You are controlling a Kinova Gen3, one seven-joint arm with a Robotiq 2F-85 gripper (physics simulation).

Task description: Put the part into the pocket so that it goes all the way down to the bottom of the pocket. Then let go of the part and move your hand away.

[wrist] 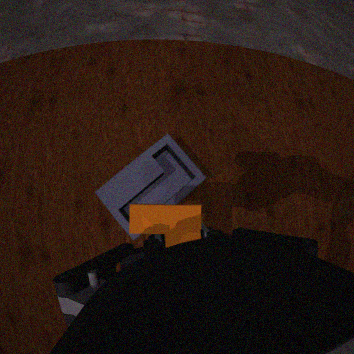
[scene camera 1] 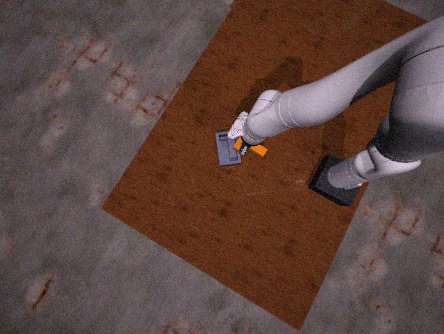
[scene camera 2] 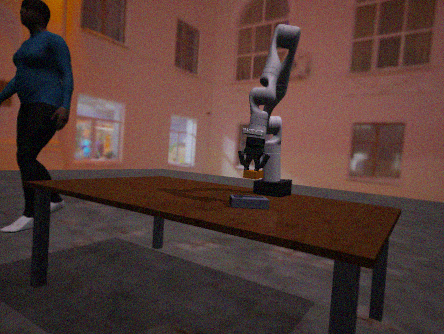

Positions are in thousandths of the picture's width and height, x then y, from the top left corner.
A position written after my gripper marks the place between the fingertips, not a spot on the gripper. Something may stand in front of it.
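Note:
Wrist view: an orange L-shaped part (wrist: 507,629), held by my gripper (wrist: 510,665), is clear of everything else.

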